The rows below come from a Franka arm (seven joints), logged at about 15 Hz.
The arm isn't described. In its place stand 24 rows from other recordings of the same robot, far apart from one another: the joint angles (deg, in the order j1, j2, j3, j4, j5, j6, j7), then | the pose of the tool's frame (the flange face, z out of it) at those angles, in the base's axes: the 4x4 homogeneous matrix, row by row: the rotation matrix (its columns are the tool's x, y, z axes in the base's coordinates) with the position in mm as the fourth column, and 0 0 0 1 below.
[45.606 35.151 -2.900 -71.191 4.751 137.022 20.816] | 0.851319 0.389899 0.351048 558.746; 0.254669 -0.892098 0.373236 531.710; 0.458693 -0.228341 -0.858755 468.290; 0 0 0 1
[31.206 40.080 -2.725 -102.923 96.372 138.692 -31.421] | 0.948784 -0.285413 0.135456 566.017; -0.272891 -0.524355 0.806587 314.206; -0.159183 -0.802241 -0.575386 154.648; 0 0 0 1
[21.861 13.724 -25.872 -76.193 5.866 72.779 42.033] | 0.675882 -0.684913 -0.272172 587.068; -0.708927 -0.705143 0.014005 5.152; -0.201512 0.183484 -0.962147 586.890; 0 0 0 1
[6.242 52.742 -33.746 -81.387 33.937 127.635 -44.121] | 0.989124 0.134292 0.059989 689.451; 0.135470 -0.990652 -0.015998 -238.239; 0.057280 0.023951 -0.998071 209.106; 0 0 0 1
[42.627 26.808 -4.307 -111.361 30.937 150.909 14.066] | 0.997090 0.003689 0.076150 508.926; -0.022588 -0.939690 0.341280 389.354; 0.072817 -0.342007 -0.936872 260.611; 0 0 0 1
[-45.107 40.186 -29.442 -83.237 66.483 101.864 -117.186] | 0.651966 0.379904 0.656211 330.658; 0.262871 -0.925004 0.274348 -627.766; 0.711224 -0.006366 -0.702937 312.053; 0 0 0 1
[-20.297 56.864 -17.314 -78.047 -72.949 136.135 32.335] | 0.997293 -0.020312 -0.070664 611.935; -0.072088 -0.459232 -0.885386 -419.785; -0.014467 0.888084 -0.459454 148.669; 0 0 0 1
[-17.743 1.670 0.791 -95.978 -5.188 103.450 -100.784] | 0.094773 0.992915 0.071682 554.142; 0.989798 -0.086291 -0.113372 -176.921; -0.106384 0.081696 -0.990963 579.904; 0 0 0 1
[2.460 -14.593 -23.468 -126.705 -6.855 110.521 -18.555] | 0.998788 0.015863 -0.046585 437.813; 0.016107 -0.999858 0.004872 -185.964; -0.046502 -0.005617 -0.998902 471.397; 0 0 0 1
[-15.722 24.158 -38.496 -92.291 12.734 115.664 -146.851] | -0.010520 0.999936 0.004108 443.780; 0.995252 0.010868 -0.096726 -497.791; -0.096764 0.003071 -0.995303 432.934; 0 0 0 1
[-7.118 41.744 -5.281 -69.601 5.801 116.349 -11.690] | 0.995126 -0.026490 0.094986 743.982; -0.027716 -0.999548 0.011618 -138.323; 0.094635 -0.014194 -0.995411 353.481; 0 0 0 1
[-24.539 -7.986 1.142 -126.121 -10.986 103.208 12.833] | 0.811131 -0.499988 -0.303443 428.289; -0.543131 -0.836410 -0.073672 -202.589; -0.216968 0.224566 -0.949997 424.406; 0 0 0 1
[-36.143 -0.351 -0.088 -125.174 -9.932 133.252 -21.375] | 0.986916 -0.153600 0.049024 438.460; -0.141633 -0.971191 -0.191648 -325.040; 0.077049 0.182197 -0.980239 405.217; 0 0 0 1
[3.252 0.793 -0.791 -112.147 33.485 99.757 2.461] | 0.957235 -0.220331 -0.187497 537.143; -0.088256 -0.839577 0.536024 73.110; -0.275521 -0.496553 -0.823118 463.713; 0 0 0 1
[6.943 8.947 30.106 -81.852 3.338 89.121 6.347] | 0.860997 0.500917 -0.088132 485.980; 0.508074 -0.855033 0.103819 343.473; -0.023351 -0.134165 -0.990684 612.182; 0 0 0 1
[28.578 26.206 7.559 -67.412 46.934 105.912 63.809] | 0.702696 -0.670733 -0.237351 555.240; -0.317026 -0.593821 0.739507 446.992; -0.636956 -0.444403 -0.629916 582.698; 0 0 0 1
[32.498 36.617 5.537 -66.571 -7.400 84.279 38.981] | 0.977354 0.010120 -0.211371 567.589; -0.044373 -0.966849 -0.251466 403.315; -0.206908 0.255150 -0.944504 401.920; 0 0 0 1
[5.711 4.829 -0.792 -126.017 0.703 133.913 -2.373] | 0.991501 0.118951 0.052691 544.815; 0.118466 -0.992883 0.012243 47.134; 0.053772 -0.005897 -0.998536 350.062; 0 0 0 1
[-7.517 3.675 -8.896 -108.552 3.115 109.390 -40.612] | 0.919652 0.391211 -0.034564 550.010; 0.392584 -0.918171 0.053291 -156.414; -0.010887 -0.062578 -0.997981 463.442; 0 0 0 1
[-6.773 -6.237 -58.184 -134.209 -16.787 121.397 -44.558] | 0.963710 -0.174227 -0.202257 190.944; -0.165120 -0.984373 0.061195 -439.293; -0.209758 -0.025577 -0.977419 344.215; 0 0 0 1
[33.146 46.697 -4.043 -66.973 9.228 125.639 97.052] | 0.335012 -0.931311 0.142921 670.112; -0.934450 -0.308975 0.177023 398.902; -0.120704 -0.192857 -0.973774 325.772; 0 0 0 1
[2.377 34.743 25.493 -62.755 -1.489 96.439 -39.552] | 0.454963 0.888311 -0.062550 675.008; 0.875646 -0.433484 0.212921 249.190; 0.162026 -0.151643 -0.975065 496.921; 0 0 0 1
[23.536 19.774 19.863 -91.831 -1.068 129.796 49.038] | 0.978628 -0.097984 0.180793 518.978; -0.148550 -0.944798 0.292044 449.448; 0.142197 -0.312659 -0.939161 475.697; 0 0 0 1
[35.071 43.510 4.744 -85.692 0.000 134.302 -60.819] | -0.161316 0.986261 0.035578 563.156; 0.982434 0.157054 0.100788 455.762; 0.093816 0.051211 -0.994272 229.258; 0 0 0 1
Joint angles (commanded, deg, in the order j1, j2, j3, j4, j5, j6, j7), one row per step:
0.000, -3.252, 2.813, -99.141, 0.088, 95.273, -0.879
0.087, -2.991, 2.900, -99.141, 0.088, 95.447, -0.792
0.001, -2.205, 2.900, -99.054, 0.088, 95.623, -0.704
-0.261, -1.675, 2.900, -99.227, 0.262, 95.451, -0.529
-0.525, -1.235, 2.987, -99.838, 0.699, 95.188, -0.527
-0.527, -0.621, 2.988, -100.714, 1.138, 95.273, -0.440
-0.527, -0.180, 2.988, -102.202, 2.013, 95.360, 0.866
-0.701, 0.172, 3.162, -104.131, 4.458, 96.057, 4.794
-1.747, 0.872, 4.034, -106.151, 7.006, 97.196, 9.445
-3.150, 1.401, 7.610, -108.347, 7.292, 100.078, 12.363
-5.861, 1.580, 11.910, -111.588, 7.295, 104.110, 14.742
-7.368, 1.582, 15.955, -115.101, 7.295, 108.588, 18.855
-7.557, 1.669, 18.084, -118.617, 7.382, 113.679, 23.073
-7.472, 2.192, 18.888, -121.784, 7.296, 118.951, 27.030
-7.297, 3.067, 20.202, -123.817, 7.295, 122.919, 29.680
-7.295, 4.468, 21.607, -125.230, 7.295, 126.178, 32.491
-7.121, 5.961, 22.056, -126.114, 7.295, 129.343, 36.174
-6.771, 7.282, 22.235, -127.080, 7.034, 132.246, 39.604
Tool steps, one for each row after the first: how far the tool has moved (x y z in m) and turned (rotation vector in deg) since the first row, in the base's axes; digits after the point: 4 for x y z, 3 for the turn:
0.0014, 0.0017, -0.0022, 0.003, 0.087, 0.087
0.0053, 0.0009, -0.0087, 0.015, 0.610, -0.087
0.0071, -0.0013, -0.0154, 0.168, 1.493, -0.545
0.0076, -0.0024, -0.0251, 0.560, 2.827, -0.781
0.0086, -0.0017, -0.0381, 0.952, 4.253, -0.939
0.0076, -0.0003, -0.0543, 1.660, 6.153, -2.400
0.0059, 0.0036, -0.0723, 3.663, 8.008, -6.812
0.0053, 0.0059, -0.0934, 5.587, 10.049, -12.300
0.0049, 0.0261, -0.1125, 5.448, 10.182, -13.439
0.0018, 0.0399, -0.1350, 5.206, 9.752, -14.674
-0.0048, 0.0622, -0.1571, 4.784, 9.072, -16.718
-0.0113, 0.0784, -0.1789, 4.660, 7.871, -19.540
-0.0153, 0.0846, -0.2012, 4.713, 6.508, -23.071
-0.0192, 0.0967, -0.2189, 4.992, 5.692, -24.607
-0.0221, 0.1084, -0.2370, 5.316, 5.537, -26.336
-0.0217, 0.1135, -0.2519, 5.819, 5.130, -29.710
-0.0226, 0.1176, -0.2663, 6.056, 4.781, -32.732

